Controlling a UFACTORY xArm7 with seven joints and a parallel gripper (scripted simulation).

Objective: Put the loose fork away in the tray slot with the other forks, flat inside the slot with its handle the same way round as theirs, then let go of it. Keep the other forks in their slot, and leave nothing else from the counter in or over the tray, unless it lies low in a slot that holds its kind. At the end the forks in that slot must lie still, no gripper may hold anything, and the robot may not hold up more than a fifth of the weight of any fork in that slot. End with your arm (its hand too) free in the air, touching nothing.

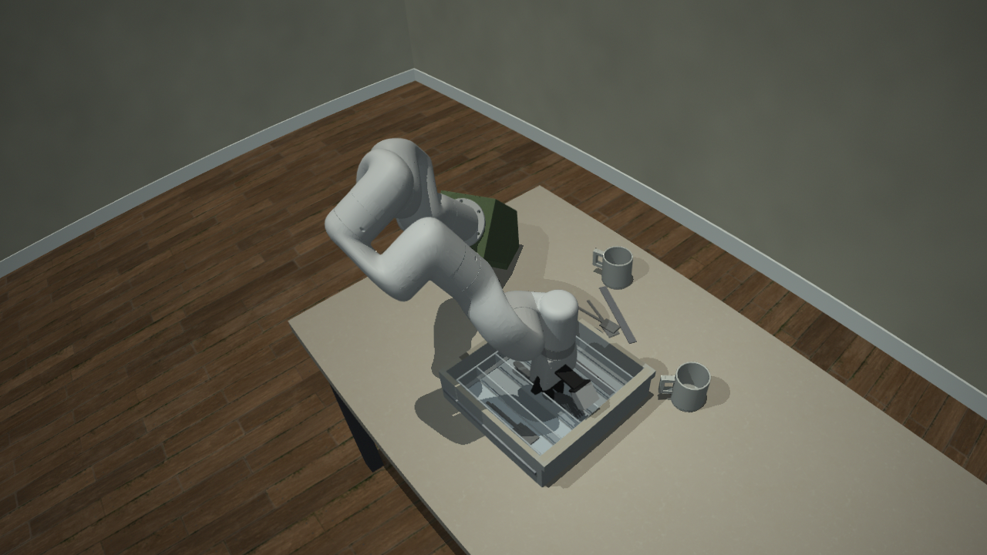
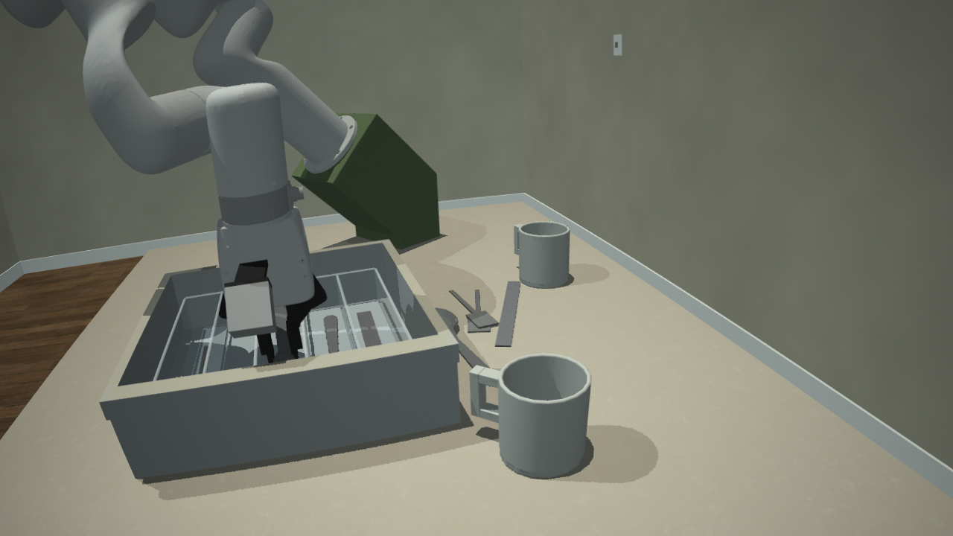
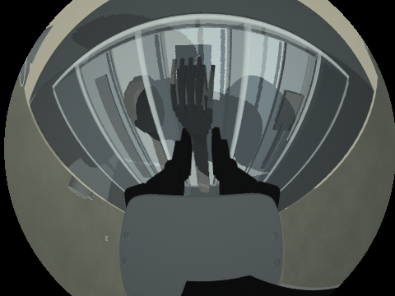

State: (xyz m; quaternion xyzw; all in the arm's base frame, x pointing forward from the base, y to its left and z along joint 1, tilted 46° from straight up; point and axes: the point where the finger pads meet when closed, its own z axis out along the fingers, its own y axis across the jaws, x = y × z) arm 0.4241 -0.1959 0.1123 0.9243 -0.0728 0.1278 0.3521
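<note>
Right now my hand is 2 cm past the grey cutlery tray and 1 cm to the right of it.
</note>
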